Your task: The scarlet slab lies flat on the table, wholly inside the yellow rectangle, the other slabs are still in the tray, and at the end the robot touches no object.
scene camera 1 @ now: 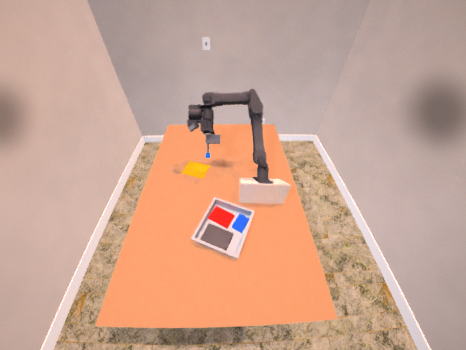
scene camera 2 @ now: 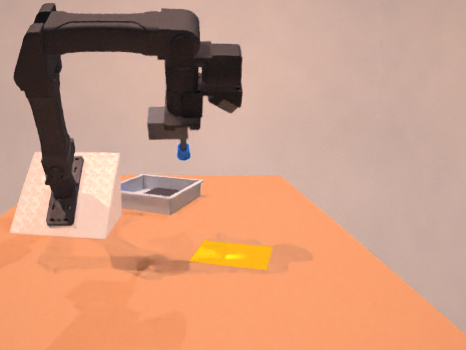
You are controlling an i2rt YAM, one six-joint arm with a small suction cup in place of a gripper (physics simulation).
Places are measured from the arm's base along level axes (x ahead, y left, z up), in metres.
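Pixels of known places: hand, its tool point: (scene camera 1: 207, 158) (scene camera 2: 183, 155); arm's base, origin of its link: (scene camera 1: 262, 180) (scene camera 2: 65, 190).
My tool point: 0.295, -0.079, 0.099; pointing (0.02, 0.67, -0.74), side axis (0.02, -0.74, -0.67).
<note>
Ahead of a thing's pixels: the offset from my tool point to its top centre, as dx, dy, dz. "pt": to the spot under its first point. Level surfaces: height alone.
The scarlet slab @[-0.072, +0.252, -0.172] (scene camera 1: 221, 217) lies in the grey tray @[pt +0.037, +0.347, -0.141] (scene camera 1: 197, 231) (scene camera 2: 186, 199), beside a blue slab @[-0.169, +0.288, -0.173] (scene camera 1: 241, 223) and a dark brown slab @[-0.052, +0.358, -0.172] (scene camera 1: 217, 237) (scene camera 2: 164, 192). In the scene camera 2 view the scarlet slab does not show behind the tray wall. The yellow rectangle @[pt +0.097, -0.093, -0.185] (scene camera 1: 196, 169) (scene camera 2: 231, 255) lies flat on the table, with no slab on it. My suction cup (scene camera 1: 208, 156) (scene camera 2: 184, 152) is blue, bears nothing and hangs in the air well above the table, near the yellow rectangle and apart from the tray.
The arm stands on a white wedge-shaped base (scene camera 1: 264, 192) (scene camera 2: 95, 200) at the table's edge, close to the tray. The orange table @[dz -0.186] (scene camera 1: 215, 295) (scene camera 2: 300, 310) has walls around it, and the arm's shadow falls near the yellow rectangle.
</note>
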